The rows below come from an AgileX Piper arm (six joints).
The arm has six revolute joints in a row. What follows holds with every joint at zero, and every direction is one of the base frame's. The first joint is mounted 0.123 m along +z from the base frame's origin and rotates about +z. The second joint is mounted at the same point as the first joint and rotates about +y. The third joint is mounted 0.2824 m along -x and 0.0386 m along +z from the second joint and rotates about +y. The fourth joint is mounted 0.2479 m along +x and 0.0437 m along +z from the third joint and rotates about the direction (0.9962, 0, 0.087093). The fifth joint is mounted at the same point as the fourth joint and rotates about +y. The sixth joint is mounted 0.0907 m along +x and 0.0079 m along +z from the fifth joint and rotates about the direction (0.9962, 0, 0.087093). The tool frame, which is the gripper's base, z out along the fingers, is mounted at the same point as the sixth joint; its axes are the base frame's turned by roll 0, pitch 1.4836 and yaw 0 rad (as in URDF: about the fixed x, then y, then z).
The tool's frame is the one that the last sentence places.
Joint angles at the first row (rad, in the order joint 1, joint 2, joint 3, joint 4, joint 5, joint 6):
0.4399, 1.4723, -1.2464, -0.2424, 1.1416, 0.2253
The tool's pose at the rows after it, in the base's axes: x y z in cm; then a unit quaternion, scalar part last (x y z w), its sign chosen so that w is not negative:
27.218, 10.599, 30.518, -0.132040, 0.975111, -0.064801, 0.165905
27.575, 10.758, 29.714, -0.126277, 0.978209, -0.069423, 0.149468
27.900, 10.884, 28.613, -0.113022, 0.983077, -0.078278, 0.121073
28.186, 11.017, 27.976, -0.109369, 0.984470, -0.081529, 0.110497
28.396, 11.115, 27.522, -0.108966, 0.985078, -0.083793, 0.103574
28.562, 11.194, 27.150, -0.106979, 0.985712, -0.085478, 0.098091
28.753, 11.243, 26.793, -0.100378, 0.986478, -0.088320, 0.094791
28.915, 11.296, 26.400, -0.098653, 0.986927, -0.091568, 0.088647
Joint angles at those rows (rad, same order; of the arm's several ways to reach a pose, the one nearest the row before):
0.4399, 1.4891, -1.2464, -0.2440, 1.1431, 0.2418
0.4399, 1.5158, -1.2464, -0.2440, 1.1527, 0.2561
0.4399, 1.5512, -1.2464, -0.2440, 1.1808, 0.2846
0.4399, 1.5723, -1.2464, -0.2440, 1.1831, 0.2944
0.4399, 1.5873, -1.2464, -0.2440, 1.1831, 0.2970
0.4399, 1.5995, -1.2464, -0.2440, 1.1832, 0.3025
0.4399, 1.6115, -1.2464, -0.2486, 1.1814, 0.3190
0.4399, 1.6243, -1.2464, -0.2510, 1.1831, 0.3247

